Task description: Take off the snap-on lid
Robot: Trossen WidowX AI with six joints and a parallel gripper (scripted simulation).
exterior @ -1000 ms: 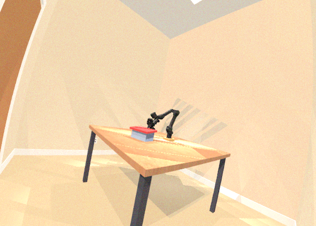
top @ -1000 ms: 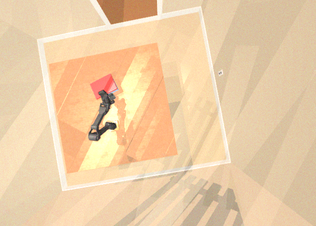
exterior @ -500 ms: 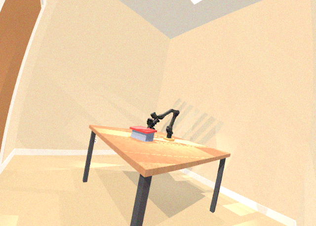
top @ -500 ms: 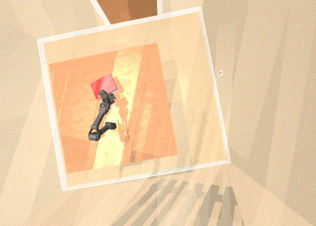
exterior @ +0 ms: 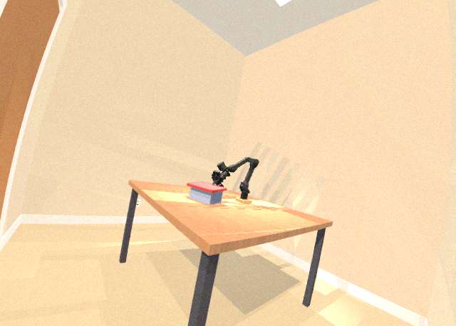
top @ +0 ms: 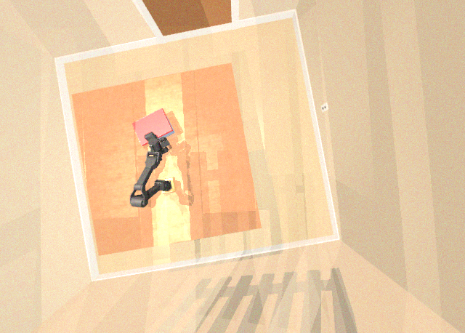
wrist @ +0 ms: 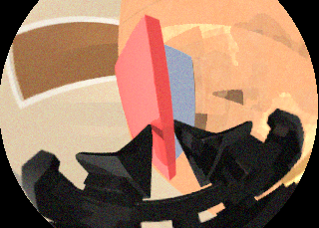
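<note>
Now: the lid 80 mm ahead of my gripper tip and 20 mm to the left of it. The rest, counted from my gripper tip: storage box (70 mm ahead, 20 mm to the left, 60 mm below).
</note>
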